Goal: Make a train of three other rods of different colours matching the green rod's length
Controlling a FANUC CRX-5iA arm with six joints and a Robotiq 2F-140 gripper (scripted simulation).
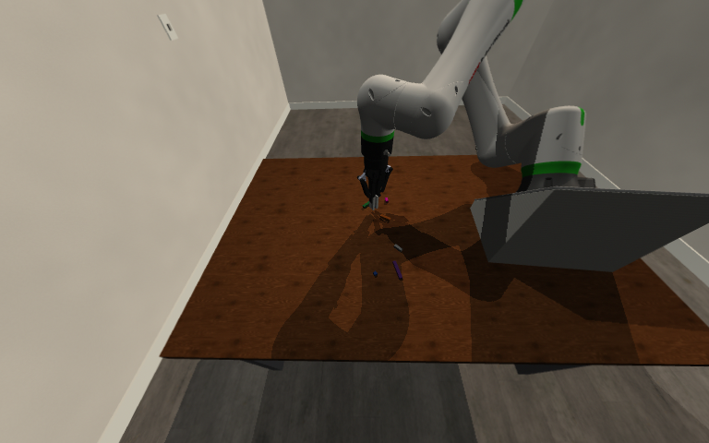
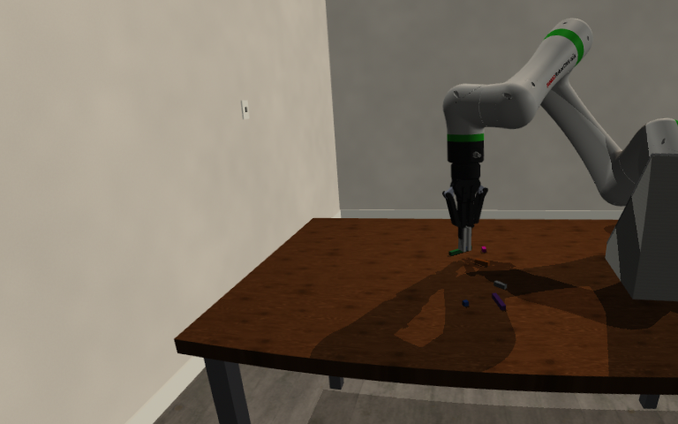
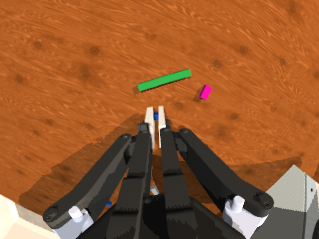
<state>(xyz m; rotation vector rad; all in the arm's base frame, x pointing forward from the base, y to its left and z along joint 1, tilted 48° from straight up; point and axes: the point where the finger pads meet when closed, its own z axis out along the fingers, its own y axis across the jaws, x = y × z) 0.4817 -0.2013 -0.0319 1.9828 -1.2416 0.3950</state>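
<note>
Now: the green rod 50 mm to the right of my hand, 50 mm below it and 10 mm ahead of it. Also, from my hand: orange rod 50 mm below, 40 mm to the left, 40 mm behind; then magenta rod 60 mm to the right, 60 mm behind, 50 mm below; then grey rod 180 mm to the left, 70 mm behind, 50 mm below.
</note>
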